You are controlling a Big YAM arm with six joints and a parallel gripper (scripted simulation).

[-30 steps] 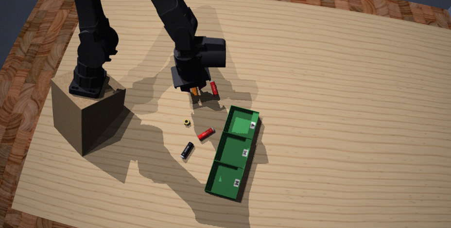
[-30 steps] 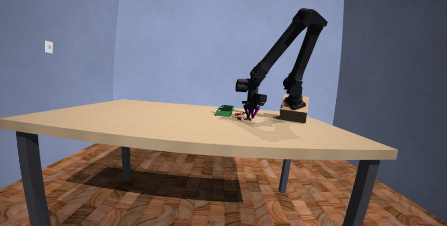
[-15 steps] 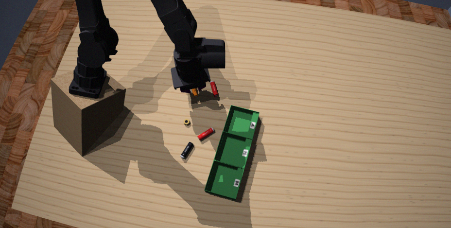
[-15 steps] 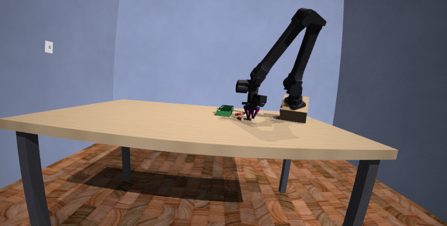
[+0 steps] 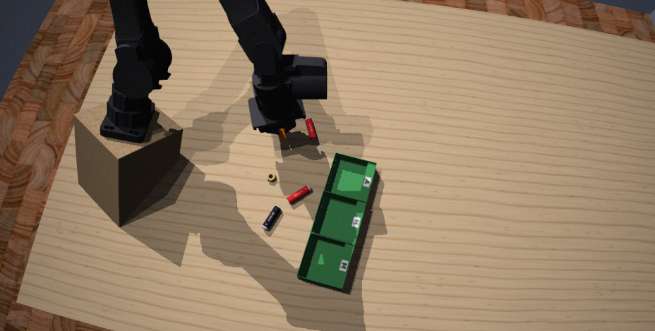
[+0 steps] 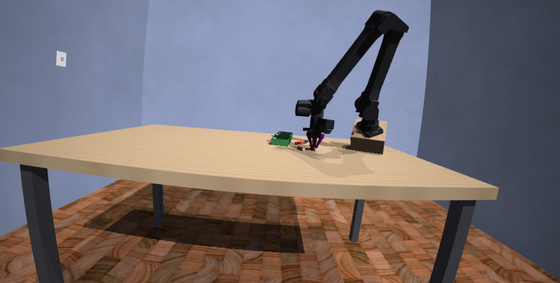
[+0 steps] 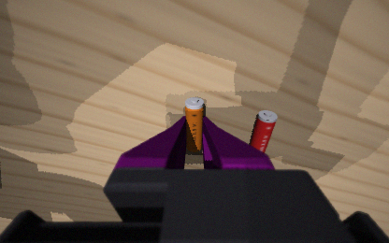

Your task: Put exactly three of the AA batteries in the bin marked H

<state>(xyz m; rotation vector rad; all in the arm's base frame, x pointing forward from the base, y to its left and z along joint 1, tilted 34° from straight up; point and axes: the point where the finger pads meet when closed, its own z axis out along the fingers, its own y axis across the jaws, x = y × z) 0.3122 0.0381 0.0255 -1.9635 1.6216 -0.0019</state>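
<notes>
My gripper is now 19 cm to the left of the green bin, 13 cm short of it and 1 cm below it. Round my hand: black AA battery 19 cm to the right; orange AA battery right at my hand; yellow nut 10 cm to the right, 1 cm behind.
</notes>
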